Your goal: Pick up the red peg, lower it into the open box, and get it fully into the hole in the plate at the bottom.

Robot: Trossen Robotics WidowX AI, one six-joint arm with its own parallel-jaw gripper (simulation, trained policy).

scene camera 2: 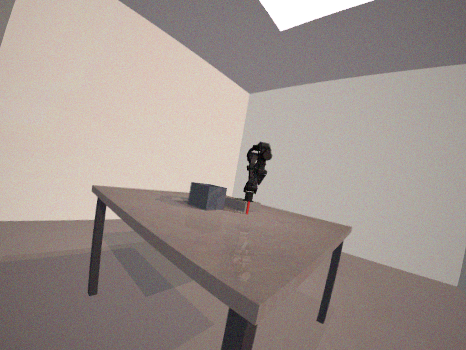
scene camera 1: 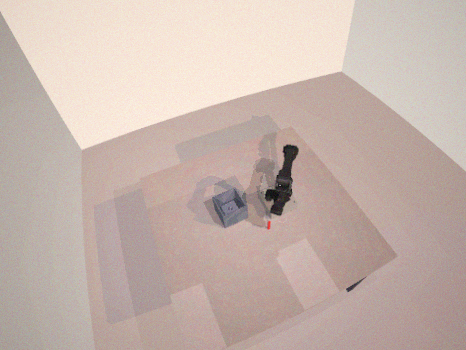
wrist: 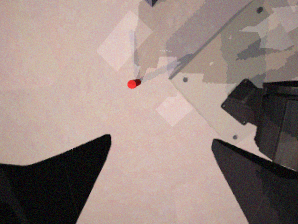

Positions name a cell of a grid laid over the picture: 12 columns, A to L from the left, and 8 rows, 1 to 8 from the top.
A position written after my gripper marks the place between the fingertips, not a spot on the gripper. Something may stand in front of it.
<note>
In view: my gripper (wrist: G6) and a grey box (scene camera 2: F5).
The grey box also shows in scene camera 1 (scene camera 1: G5).
</note>
